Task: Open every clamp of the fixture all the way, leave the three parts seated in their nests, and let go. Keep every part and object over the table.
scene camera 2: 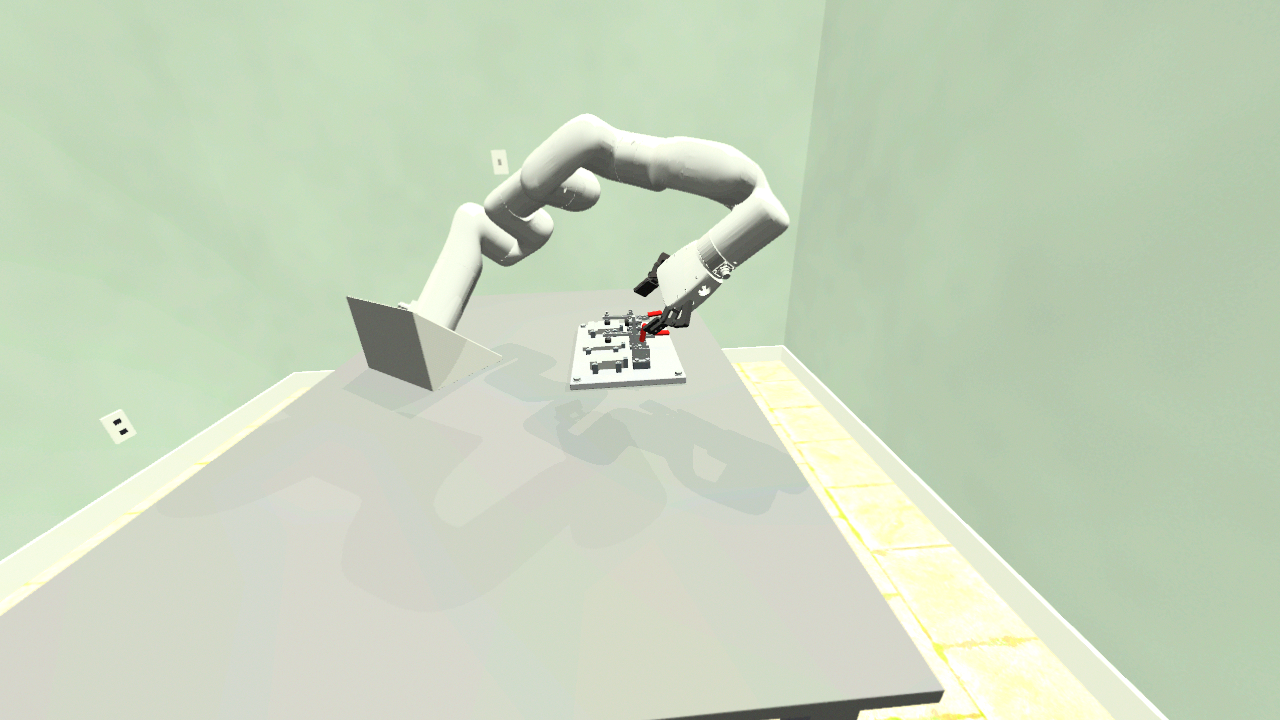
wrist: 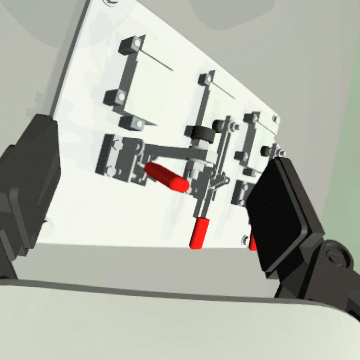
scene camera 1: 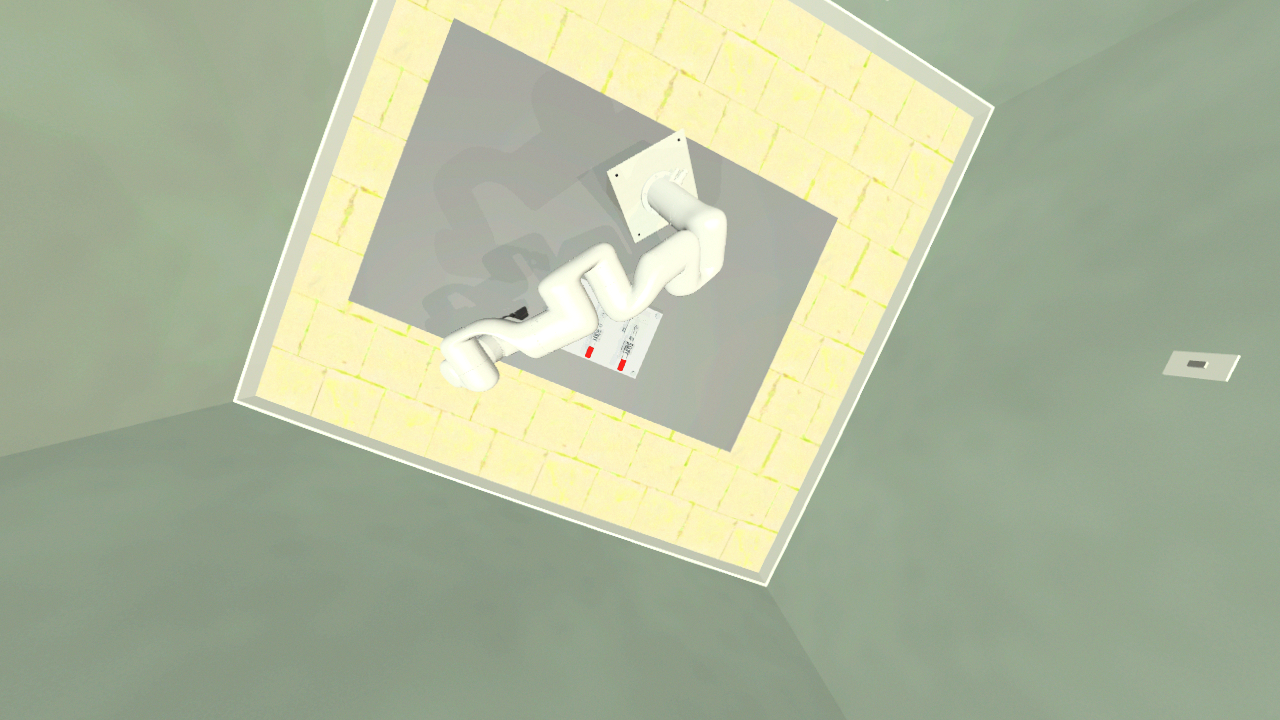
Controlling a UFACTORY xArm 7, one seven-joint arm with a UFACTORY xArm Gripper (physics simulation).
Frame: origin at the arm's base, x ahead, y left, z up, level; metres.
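Seen in the pictures: gripper, fingertip midpoint: point(scene camera 2: 643, 312) point(wrist: 163, 163); arm's base, origin of the base link: point(scene camera 2: 430, 328) point(scene camera 1: 659, 193).
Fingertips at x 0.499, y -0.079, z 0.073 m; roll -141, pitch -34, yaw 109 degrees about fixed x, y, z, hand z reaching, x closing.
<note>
Offsets run from my fingertips to a thing's top centre. "pt": to the spot under its first point. Level surfaces: height alone.
The white fixture plate point(scene camera 1: 640, 353) point(scene camera 2: 666, 363) point(wrist: 90, 220) carries three nests. Pale parts show in the left point(wrist: 147, 95), middle point(wrist: 220, 102) and right point(wrist: 261, 142) nests of the wrist view. The left clamp has its arm raised and its red handle @[pt dx -0.010, dy +0.052, dz -0.063 m] point(scene camera 2: 642, 333) point(wrist: 166, 177) tilted up. The middle clamp's arm lies over its part, with its red handle @[pt dx +0.017, dy +0.176, dz -0.104 m] point(scene camera 1: 588, 351) point(scene camera 2: 662, 333) point(wrist: 199, 233) lying low outward. The right clamp's red handle @[pt dx -0.006, dy +0.286, dz -0.092 m] point(scene camera 1: 621, 365) point(scene camera 2: 654, 313) point(wrist: 253, 241) is also low; a finger partly hides this clamp. My gripper point(scene camera 2: 646, 309) point(wrist: 163, 163) is open and empty above the clamps; contact is unclear.
The grey table @[dz -0.155 m] point(scene camera 1: 716, 376) point(scene camera 2: 447, 573) bears the fixture near its front edge. The robot's base plate point(scene camera 1: 626, 192) point(scene camera 2: 389, 344) stands behind the fixture. The white arm point(scene camera 1: 568, 308) point(scene camera 2: 702, 165) reaches over the fixture and hides part of it in scene camera 1.
</note>
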